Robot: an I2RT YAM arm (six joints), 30 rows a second.
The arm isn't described. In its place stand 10 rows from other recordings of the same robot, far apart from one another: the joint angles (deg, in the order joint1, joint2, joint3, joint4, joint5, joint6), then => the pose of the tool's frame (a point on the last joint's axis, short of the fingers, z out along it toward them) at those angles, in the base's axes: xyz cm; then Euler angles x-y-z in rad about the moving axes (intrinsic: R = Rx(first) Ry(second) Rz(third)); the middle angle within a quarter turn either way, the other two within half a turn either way.
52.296, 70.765, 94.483, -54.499, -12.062, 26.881 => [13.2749, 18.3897, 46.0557, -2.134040, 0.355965, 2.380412]
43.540, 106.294, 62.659, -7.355, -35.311, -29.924 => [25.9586, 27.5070, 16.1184, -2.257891, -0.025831, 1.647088]
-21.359, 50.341, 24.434, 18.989, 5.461, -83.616 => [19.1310, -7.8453, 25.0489, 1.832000, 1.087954, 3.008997]
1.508, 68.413, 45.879, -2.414, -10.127, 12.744 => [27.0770, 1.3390, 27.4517, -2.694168, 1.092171, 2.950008]
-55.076, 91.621, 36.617, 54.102, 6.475, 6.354 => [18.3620, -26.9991, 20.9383, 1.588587, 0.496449, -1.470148]
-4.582, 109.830, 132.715, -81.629, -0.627, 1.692 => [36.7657, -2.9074, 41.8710, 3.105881, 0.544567, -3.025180]
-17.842, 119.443, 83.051, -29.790, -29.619, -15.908 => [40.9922, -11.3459, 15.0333, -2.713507, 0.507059, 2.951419]
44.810, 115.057, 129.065, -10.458, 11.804, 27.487 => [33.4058, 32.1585, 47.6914, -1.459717, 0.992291, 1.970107]
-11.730, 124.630, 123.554, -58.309, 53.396, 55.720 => [44.9091, -12.2436, 30.4166, 2.115124, 0.134525, -1.614890]
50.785, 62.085, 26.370, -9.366, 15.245, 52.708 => [13.8034, 15.4351, 17.5759, -2.654815, 0.687283, 3.108442]
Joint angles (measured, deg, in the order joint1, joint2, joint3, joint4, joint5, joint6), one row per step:
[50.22 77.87 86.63 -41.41 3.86 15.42]
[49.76 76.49 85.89 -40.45 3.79 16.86]
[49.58 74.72 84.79 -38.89 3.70 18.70]
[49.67 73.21 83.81 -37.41 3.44 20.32]
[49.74 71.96 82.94 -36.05 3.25 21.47]
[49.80 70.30 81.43 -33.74 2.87 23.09]
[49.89 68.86 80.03 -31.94 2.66 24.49]
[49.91 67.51 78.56 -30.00 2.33 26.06]
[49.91 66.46 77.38 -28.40 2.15 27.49]
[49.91 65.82 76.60 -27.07 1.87 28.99]
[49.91 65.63 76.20 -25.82 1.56 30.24]
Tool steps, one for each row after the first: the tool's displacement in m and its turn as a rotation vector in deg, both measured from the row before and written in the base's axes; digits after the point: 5 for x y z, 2 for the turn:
[-0.00193 -0.00582 0.00378 2.11 -0.13 -1.16]
[-0.00387 -0.00583 0.00437 2.85 -0.27 -1.02]
[-0.00423 -0.00406 0.00360 2.61 -0.19 -0.43]
[-0.00340 -0.00332 0.00279 2.10 -0.32 -0.26]
[-0.00401 -0.00394 0.00242 3.00 -0.40 -0.25]
[-0.00362 -0.00346 0.00111 2.35 -0.18 -0.23]
[-0.00303 -0.00315 0.00048 2.47 0.00 -0.20]
[-0.00223 -0.00248 0.00026 2.08 0.10 -0.28]
[-0.00128 -0.00124 0.00042 1.93 0.36 -0.17]
[-0.00006 0.00022 0.00071 1.65 0.29 -0.04]

